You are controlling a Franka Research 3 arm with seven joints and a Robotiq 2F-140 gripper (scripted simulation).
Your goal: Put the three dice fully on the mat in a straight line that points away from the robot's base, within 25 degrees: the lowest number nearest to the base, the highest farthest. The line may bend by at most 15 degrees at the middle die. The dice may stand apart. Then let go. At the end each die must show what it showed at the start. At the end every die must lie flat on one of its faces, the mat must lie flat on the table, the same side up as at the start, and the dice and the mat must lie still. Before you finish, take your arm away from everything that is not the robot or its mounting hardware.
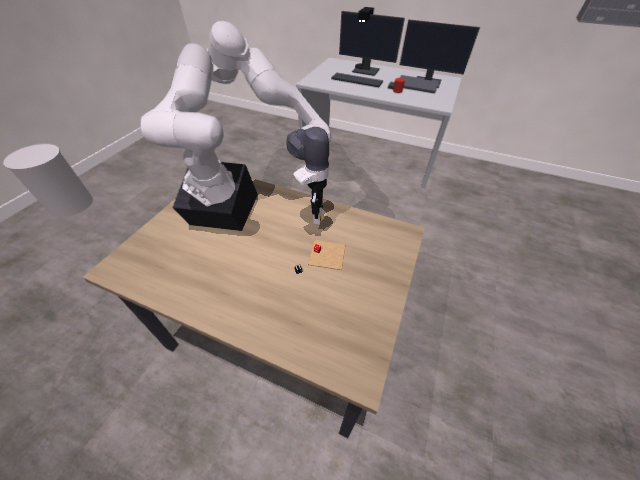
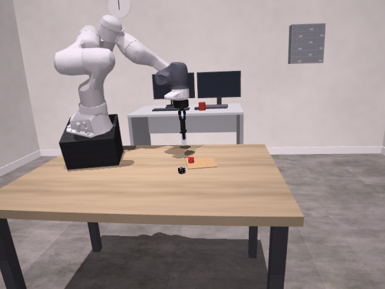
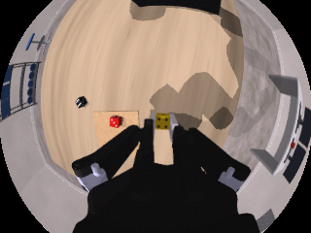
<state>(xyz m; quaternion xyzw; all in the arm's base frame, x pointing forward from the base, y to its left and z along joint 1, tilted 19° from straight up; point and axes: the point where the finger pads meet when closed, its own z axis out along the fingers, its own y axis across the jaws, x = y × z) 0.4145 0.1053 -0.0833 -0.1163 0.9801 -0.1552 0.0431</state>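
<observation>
The tan mat lies 11 cm to the right of my hand, 10 cm below it and 10 cm ahead of it. From my hand the other things lie so: yellow die 2 cm below; black die 24 cm to the right, 9 cm below, 3 cm ahead; red die 11 cm to the right, 8 cm below, 5 cm ahead.
</observation>
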